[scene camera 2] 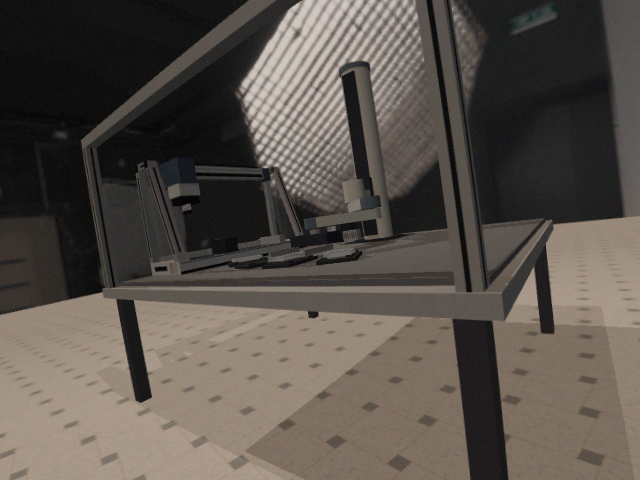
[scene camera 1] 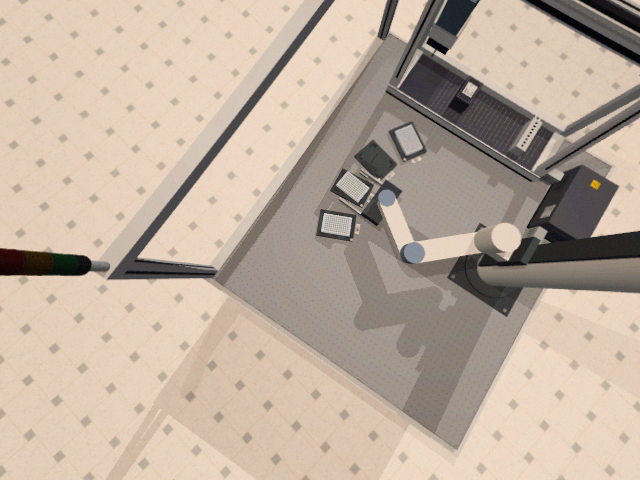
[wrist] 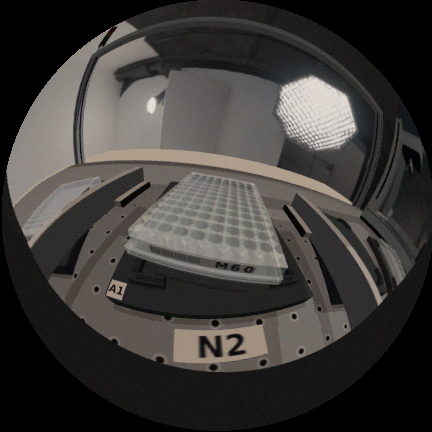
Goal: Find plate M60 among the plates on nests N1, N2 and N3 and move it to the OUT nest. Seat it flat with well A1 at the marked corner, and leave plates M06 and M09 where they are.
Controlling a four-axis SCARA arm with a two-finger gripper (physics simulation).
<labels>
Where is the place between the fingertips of my gripper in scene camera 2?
285, 254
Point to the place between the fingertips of my gripper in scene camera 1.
349, 183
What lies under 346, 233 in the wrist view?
A dark OUT nest.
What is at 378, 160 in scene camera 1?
A dark OUT nest.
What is my gripper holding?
Nothing.
</labels>
